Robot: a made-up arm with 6 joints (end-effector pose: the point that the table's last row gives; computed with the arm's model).
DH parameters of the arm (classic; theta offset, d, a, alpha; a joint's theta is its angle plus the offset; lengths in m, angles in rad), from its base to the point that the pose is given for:
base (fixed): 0.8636 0 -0.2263 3.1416
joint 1: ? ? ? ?
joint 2: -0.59 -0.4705 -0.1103 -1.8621
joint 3: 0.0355 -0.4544 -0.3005 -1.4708
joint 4: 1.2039 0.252 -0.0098 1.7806
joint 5: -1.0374 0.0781 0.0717 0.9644
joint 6: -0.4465 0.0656 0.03 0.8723
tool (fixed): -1.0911 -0.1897 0 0
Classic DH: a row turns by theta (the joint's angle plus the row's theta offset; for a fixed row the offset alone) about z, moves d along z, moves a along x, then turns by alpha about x.
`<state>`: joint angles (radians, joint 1 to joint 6).
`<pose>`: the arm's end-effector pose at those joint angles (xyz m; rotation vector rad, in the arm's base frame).
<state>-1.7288 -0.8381 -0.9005 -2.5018 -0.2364 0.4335</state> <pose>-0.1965 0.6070 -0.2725 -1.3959 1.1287 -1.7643</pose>
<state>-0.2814 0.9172 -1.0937 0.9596 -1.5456 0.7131</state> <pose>0.2464 0.3390 0.5170 -2.2950 1.1555 0.2017</pose>
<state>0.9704 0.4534 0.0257 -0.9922 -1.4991 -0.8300</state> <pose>-0.1609 -0.6625 0.2482 1.9251 -0.6028 1.6760</pose>
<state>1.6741 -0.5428 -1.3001 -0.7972 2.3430 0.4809</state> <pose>-0.1481 -0.9781 0.1587 -0.5697 -1.3256 -1.5484</pose>
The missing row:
joint 1: -0.7072 0.06 0.325 1.5708
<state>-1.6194 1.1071 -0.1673 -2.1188 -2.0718 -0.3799</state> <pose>-0.2821 0.3348 0.7381 0.2492 -2.5934 -1.5768</pose>
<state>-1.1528 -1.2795 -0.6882 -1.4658 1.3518 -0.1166</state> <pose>0.1597 0.5737 -0.2285 2.1140 -0.6411 -0.0233</pose>
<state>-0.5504 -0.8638 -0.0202 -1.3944 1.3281 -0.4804</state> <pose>0.5030 0.1578 -0.2956 1.6834 -0.8847 -0.5573</pose>
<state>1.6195 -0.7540 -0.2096 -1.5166 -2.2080 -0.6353</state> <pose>-0.4783 -0.7678 -0.5413 0.9219 -0.6699 2.3538</pose>
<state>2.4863 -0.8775 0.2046 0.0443 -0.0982 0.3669</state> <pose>-0.6653 -0.2500 -0.2614 1.2280 1.8067 0.0163</pose>
